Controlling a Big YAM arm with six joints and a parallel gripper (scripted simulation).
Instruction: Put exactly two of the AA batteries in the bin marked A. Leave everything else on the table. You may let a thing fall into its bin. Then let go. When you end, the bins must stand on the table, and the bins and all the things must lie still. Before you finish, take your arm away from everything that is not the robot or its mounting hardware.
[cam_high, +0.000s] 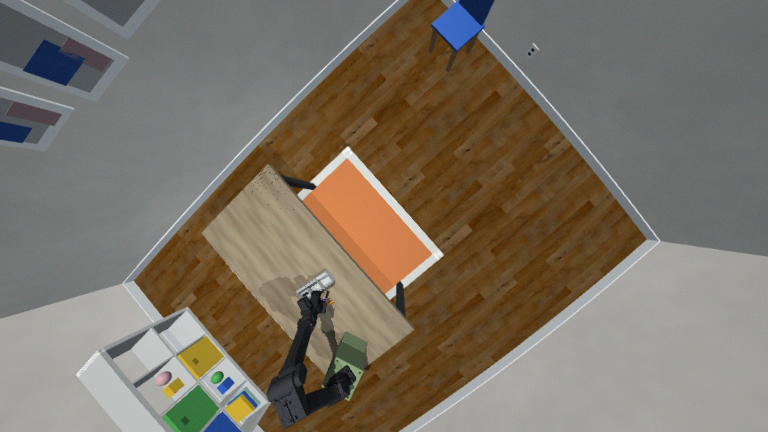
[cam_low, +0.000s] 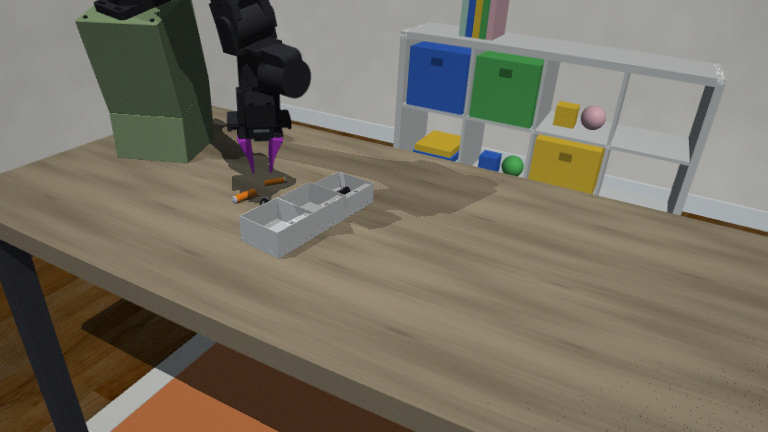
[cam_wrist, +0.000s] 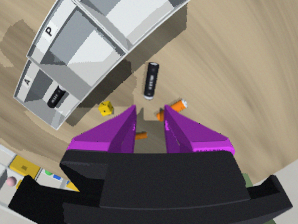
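Right now the orange AA battery is 80 mm below my hand, 60 mm behind it and 10 mm to the left of it. The rest, counted from my hand: yellow cube 80 mm to the left, 80 mm below, 20 mm ahead; grey three-compartment bin 90 mm ahead, 60 mm below, 20 mm to the left; orange battery 100 mm to the left, 80 mm below, 60 mm behind.
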